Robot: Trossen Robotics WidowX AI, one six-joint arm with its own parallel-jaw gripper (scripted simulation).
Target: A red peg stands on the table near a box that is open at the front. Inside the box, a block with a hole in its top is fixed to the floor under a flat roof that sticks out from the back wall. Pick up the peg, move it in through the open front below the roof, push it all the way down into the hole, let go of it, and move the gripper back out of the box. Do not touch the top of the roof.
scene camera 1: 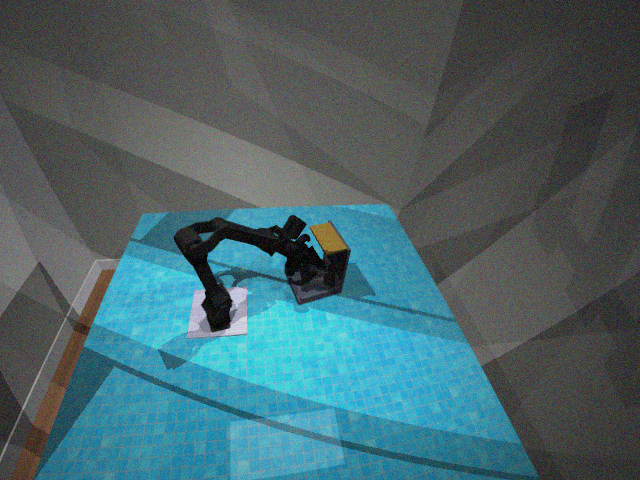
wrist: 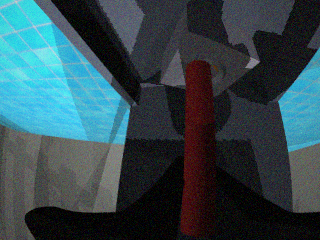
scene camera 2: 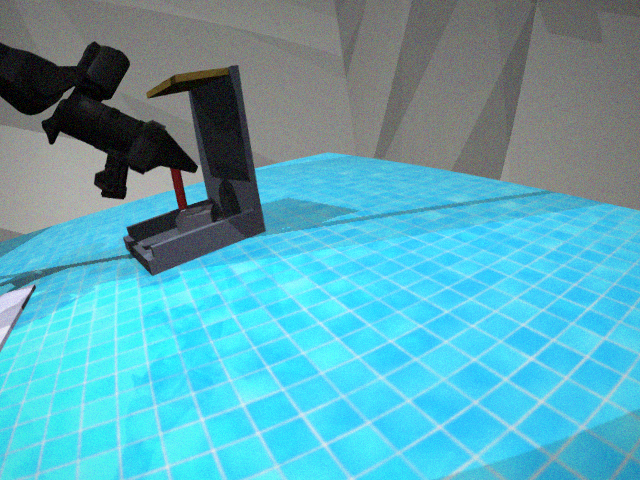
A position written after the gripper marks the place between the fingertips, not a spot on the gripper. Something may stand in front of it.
Labels:
The gripper (scene camera 2: 195, 169) carries a red peg.

